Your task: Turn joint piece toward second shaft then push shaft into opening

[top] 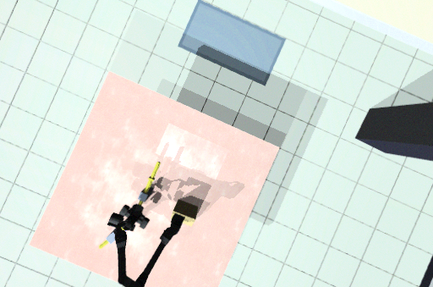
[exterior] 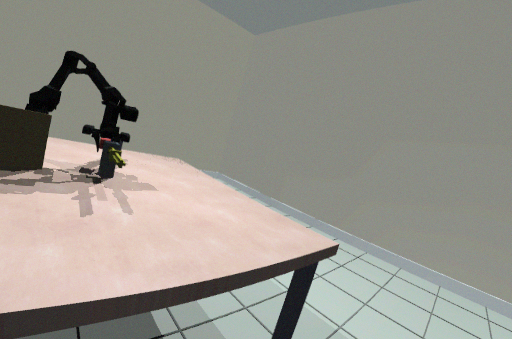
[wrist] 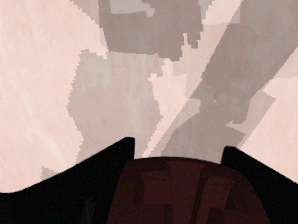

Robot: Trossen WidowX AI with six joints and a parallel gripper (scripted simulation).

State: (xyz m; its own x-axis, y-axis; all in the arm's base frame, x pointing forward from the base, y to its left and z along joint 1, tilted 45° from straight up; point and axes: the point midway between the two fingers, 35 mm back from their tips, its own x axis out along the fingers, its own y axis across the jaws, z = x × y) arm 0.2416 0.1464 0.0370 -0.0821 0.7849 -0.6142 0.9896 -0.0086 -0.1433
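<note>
My gripper tip is 40 mm below the red joint piece and 10 mm to the right of it.
</note>
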